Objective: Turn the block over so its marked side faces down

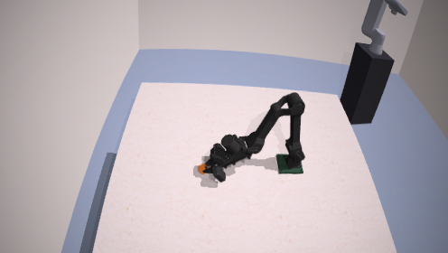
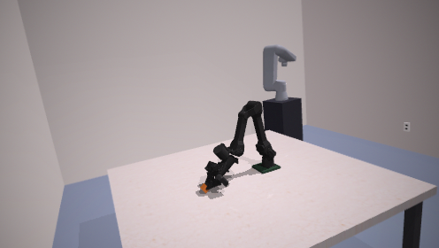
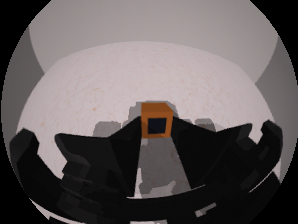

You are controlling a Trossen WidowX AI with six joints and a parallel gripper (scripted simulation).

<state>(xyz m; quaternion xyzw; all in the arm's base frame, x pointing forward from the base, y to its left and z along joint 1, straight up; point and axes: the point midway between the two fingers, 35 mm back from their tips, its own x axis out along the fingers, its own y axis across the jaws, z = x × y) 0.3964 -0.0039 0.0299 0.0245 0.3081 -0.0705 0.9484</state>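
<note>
Now: the orange block 1 cm behind my gripper tip and 1 cm above it.
</note>
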